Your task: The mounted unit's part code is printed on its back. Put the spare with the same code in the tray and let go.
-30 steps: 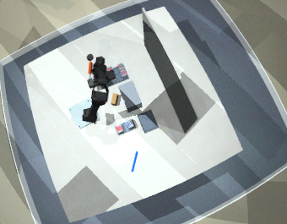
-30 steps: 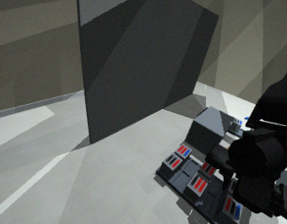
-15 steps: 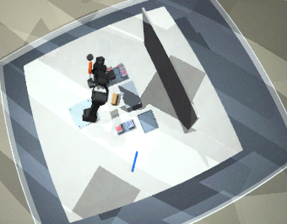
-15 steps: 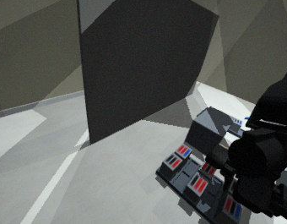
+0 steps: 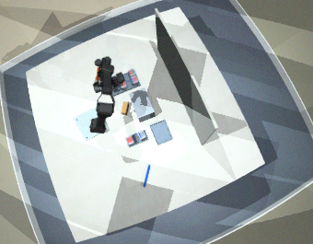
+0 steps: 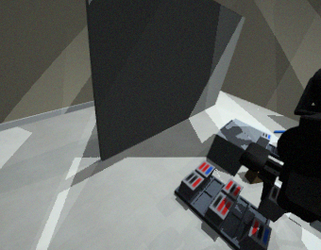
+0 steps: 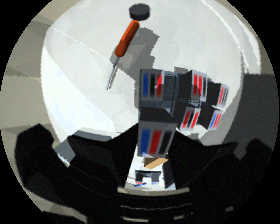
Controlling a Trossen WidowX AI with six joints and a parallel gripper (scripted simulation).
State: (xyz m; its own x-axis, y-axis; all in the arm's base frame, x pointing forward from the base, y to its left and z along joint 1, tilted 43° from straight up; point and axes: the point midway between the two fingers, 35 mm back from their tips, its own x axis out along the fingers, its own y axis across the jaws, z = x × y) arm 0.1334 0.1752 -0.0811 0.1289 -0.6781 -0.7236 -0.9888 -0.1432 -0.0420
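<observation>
My gripper tip is 340 mm to the left of the flat grey tray, 210 mm short of it and 70 mm above it. From my gripper tip the other things lie so: black disc (250 mm to the left, 60 mm below, 60 mm behind); then grey box-shaped unit (150 mm to the right, 150 mm ahead, 20 mm below); then orange-brown block (140 mm to the right, 50 mm below, 50 mm ahead).
</observation>
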